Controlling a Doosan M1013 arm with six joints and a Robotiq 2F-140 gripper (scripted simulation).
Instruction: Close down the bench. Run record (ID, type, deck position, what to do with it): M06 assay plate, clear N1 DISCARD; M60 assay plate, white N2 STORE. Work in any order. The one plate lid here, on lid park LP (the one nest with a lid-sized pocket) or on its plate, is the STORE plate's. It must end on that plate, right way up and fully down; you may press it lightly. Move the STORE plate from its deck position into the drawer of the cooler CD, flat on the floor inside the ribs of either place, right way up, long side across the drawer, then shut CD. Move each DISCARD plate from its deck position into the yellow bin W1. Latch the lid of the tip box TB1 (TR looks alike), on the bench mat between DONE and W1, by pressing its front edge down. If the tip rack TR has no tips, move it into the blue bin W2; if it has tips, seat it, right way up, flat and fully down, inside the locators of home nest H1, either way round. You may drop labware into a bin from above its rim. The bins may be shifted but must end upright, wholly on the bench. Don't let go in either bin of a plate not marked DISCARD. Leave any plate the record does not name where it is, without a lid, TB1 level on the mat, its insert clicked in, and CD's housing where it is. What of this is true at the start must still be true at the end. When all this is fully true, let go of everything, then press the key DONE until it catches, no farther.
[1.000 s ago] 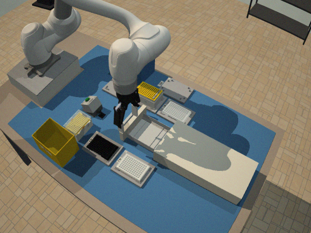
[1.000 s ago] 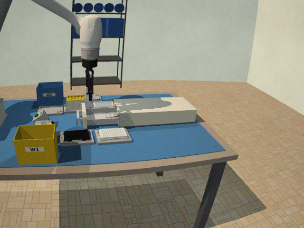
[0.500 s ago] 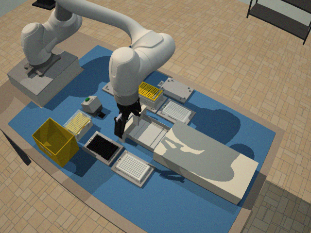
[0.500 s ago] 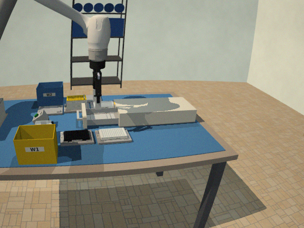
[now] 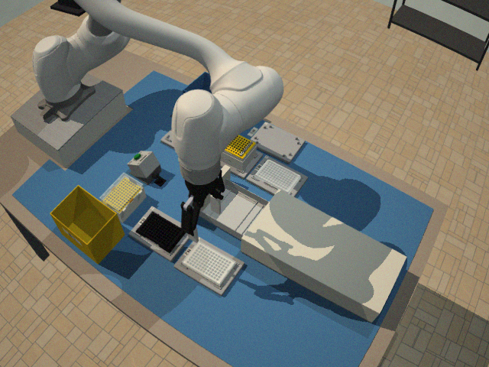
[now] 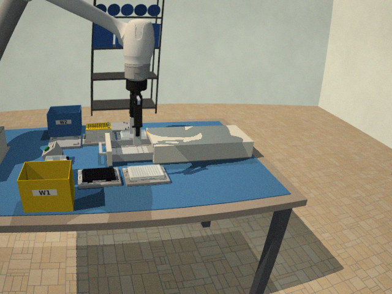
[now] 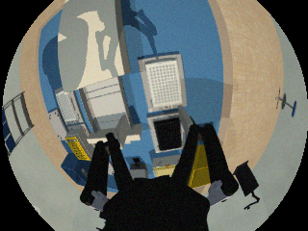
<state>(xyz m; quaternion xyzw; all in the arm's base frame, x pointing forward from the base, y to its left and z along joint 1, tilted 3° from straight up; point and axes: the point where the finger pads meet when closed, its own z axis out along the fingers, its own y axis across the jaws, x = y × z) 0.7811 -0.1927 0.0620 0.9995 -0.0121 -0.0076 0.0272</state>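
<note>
Now: hand 160 mm above the nest N2, 40 mm to the left of it and 30 mm short of it. The rest, counted from my hand: cooler CD 160 mm ahead, 140 mm to the left, 130 mm below; drawer 150 mm to the left, 140 mm below, 30 mm ahead; black plate 150 mm behind, 140 mm below, 30 mm to the right.
</note>
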